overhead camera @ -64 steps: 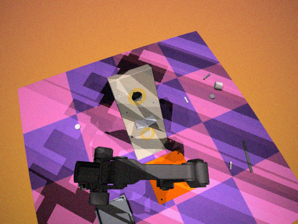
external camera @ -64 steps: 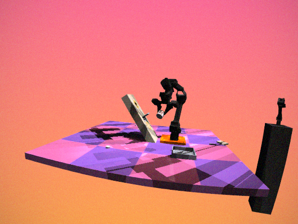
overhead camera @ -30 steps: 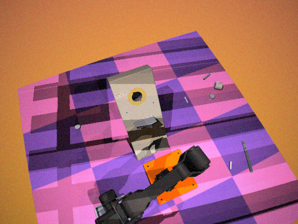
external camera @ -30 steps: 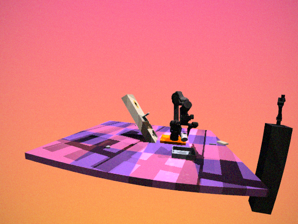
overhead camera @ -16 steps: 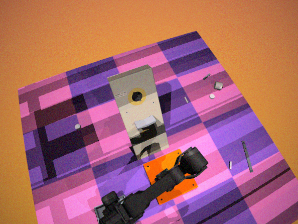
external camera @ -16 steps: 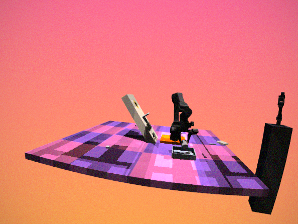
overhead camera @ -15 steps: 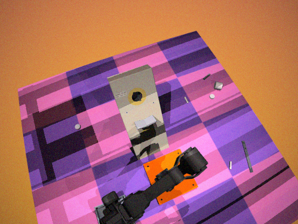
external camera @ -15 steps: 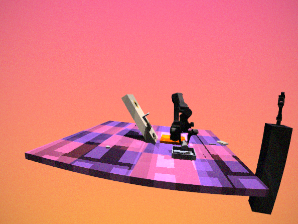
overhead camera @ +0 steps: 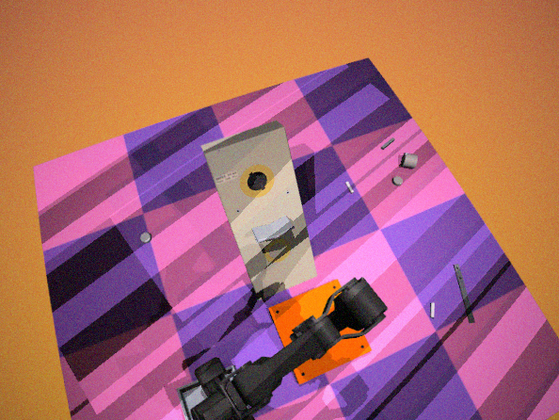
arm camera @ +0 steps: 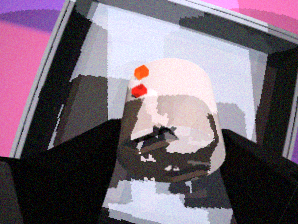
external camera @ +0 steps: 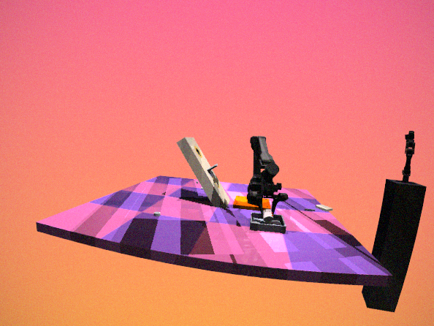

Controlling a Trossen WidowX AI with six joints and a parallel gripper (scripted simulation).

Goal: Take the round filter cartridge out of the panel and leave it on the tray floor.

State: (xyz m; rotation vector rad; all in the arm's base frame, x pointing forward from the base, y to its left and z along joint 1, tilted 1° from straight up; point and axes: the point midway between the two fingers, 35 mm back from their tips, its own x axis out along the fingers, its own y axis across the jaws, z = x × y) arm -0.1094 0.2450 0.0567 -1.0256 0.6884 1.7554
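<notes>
Right now my gripper tip is right at the round pale filter cartridge. Round my gripper tip: grey tray (40 mm below, 10 mm to the left).
</notes>
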